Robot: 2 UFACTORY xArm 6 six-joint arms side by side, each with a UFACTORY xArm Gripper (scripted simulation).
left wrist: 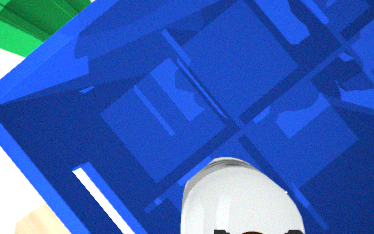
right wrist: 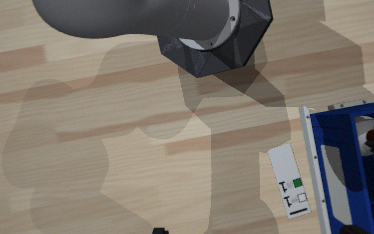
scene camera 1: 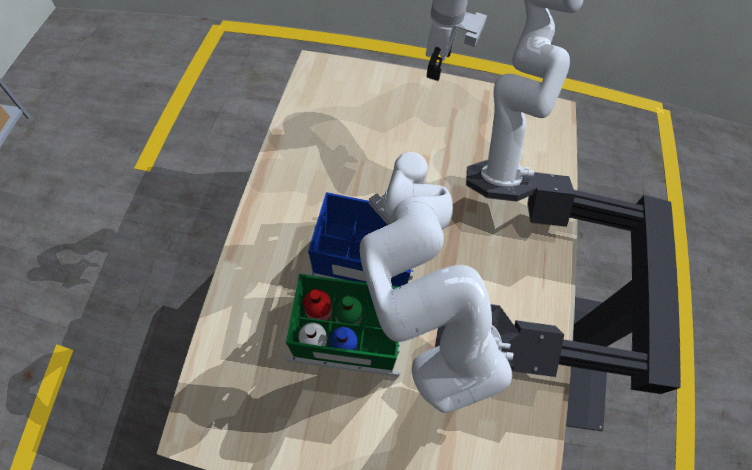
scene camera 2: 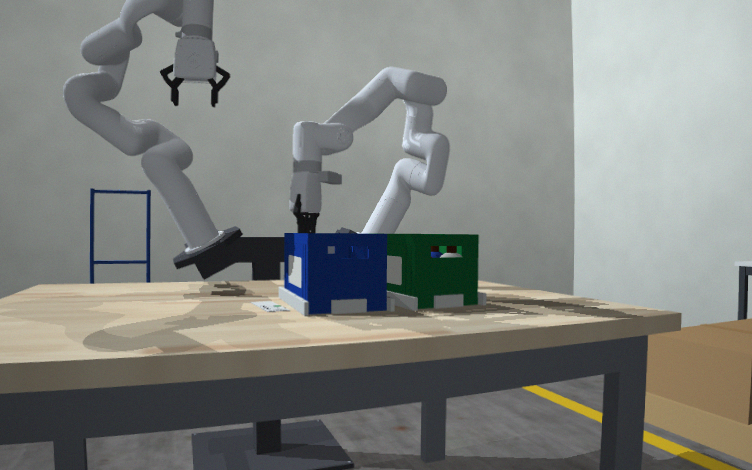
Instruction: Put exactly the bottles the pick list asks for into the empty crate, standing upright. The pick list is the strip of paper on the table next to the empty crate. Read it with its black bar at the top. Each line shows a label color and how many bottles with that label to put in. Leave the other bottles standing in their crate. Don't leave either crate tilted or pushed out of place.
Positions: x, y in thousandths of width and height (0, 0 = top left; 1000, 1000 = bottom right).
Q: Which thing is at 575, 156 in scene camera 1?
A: My right gripper.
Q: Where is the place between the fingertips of my left gripper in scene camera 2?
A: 408, 512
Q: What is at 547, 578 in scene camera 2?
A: A green crate.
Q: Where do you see a blue crate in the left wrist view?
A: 309, 408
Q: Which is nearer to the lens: the red bottle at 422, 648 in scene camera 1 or the blue crate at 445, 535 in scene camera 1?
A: The red bottle.
